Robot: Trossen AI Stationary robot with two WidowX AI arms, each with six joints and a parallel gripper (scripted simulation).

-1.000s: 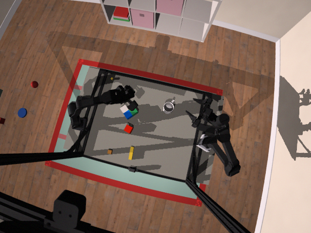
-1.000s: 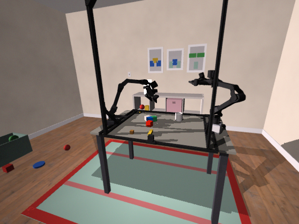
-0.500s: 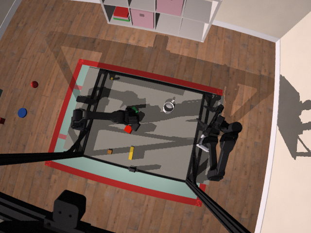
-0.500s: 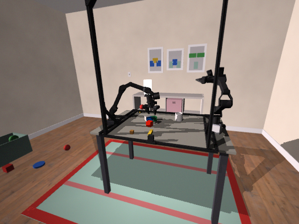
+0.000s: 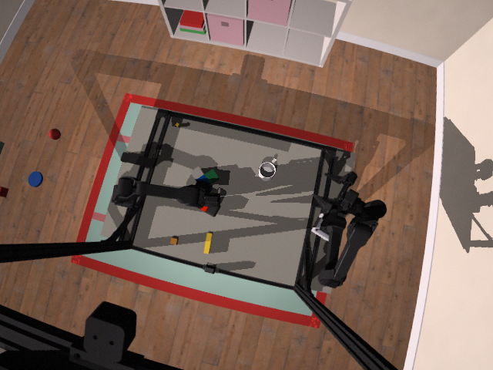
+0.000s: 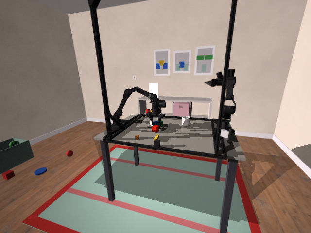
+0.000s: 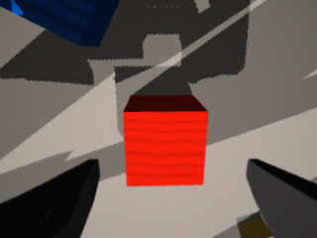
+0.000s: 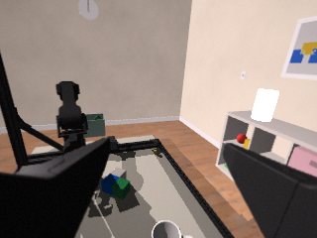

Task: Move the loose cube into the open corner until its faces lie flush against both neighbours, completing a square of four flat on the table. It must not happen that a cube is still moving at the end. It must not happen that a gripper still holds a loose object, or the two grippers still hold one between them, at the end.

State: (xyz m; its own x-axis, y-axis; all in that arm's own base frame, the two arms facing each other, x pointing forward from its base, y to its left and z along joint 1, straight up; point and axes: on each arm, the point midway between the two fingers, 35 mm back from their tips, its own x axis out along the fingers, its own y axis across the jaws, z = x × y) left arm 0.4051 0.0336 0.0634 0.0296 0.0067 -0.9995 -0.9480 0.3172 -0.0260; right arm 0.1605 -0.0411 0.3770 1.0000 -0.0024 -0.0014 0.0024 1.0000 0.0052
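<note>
Right now the red cube is 9 cm below my left hand. Also, from my left hand: green cube 15 cm ahead, 9 cm below, 1 cm to the right; blue cube 11 cm ahead, 9 cm below, 3 cm to the left; white cube 15 cm ahead, 9 cm below, 6 cm to the left.
</note>
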